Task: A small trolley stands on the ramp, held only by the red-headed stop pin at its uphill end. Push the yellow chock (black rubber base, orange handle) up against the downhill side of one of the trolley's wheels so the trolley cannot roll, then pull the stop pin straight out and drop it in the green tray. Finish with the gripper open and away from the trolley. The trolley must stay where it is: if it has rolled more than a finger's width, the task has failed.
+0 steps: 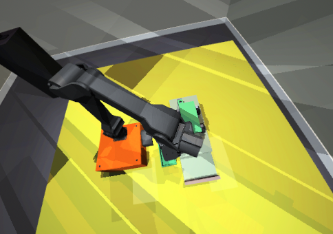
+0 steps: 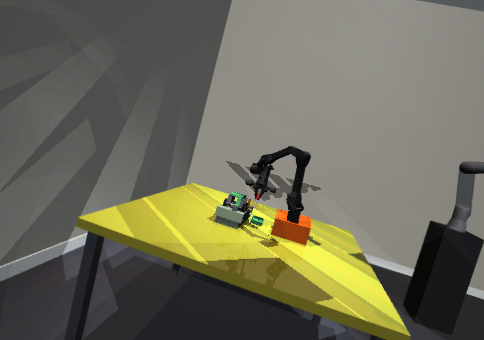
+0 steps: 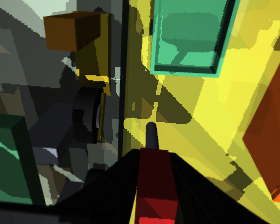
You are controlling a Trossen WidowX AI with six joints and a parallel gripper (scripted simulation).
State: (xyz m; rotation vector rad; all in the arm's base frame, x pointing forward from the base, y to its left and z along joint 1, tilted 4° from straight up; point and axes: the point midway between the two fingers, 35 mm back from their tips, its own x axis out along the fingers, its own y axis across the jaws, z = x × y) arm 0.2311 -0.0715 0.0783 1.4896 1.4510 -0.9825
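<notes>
Now: gripper tip 30 mm past the green tray, 50 mm to the left of it and 150 mm above it. The rest, counted from my gripper tip: trolley (100 mm ahead, 60 mm to the left, 30 mm below); then red-headed stop pin (right at my gripper tip); then yellow chock (50 mm ahead, 30 mm to the right, 60 mm below).
</notes>
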